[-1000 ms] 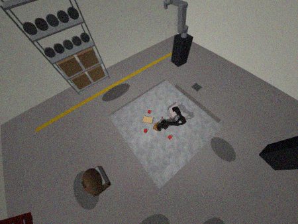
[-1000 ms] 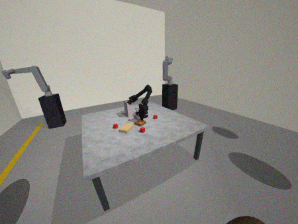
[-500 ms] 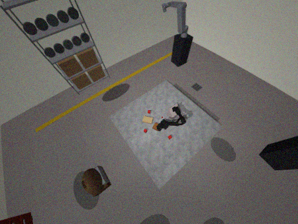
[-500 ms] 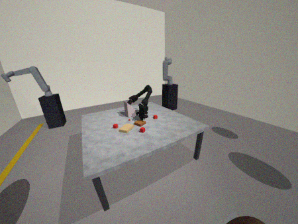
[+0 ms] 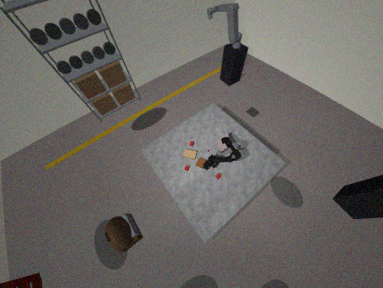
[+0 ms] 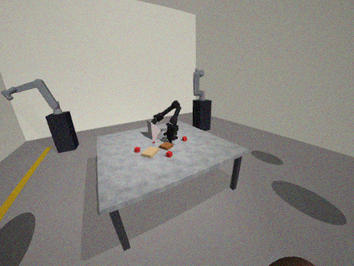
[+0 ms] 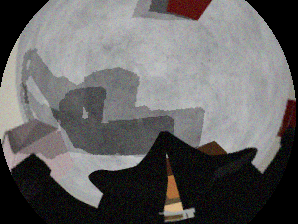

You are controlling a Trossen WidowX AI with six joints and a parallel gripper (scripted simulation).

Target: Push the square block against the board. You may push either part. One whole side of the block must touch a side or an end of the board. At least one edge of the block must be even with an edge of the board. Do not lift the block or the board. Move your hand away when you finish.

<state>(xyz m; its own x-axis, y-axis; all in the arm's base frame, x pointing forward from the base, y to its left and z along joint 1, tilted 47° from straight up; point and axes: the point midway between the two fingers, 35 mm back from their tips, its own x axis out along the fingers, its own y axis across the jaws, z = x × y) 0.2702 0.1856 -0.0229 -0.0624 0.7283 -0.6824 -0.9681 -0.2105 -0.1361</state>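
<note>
Now: gripper tip 80 mm to the left of the square block, 70 mm short of it and 10 mm below it. Also, from my gripper tip: tan board (260 mm to the right, 120 mm ahead, 10 mm above).
</note>
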